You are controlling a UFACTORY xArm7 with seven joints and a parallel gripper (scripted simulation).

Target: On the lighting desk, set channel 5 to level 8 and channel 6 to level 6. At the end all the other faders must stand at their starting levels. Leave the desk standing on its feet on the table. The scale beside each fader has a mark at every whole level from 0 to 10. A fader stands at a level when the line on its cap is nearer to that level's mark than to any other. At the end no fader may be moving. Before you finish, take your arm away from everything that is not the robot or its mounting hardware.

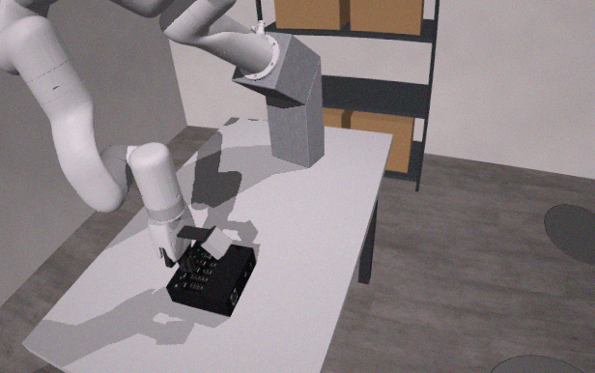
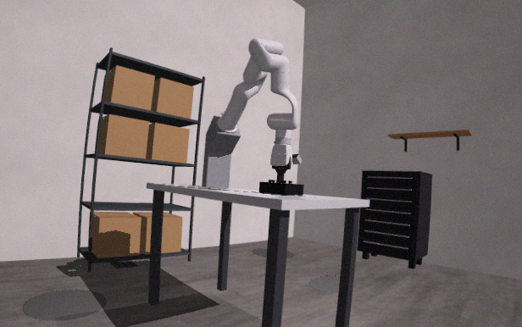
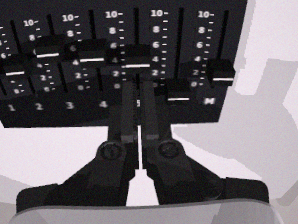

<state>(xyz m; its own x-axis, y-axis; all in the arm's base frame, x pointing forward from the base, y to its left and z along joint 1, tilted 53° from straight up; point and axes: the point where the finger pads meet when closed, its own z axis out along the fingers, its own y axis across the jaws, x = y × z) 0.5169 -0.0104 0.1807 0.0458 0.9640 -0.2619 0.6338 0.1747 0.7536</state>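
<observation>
Now: the channel 5 fader cap 30 mm to the left of my hand and 20 mm below it. Also, from my hand: channel 6 fader cap 20 mm below, 20 mm ahead; master fader cap 50 mm ahead, 20 mm below, 10 mm to the left.
</observation>
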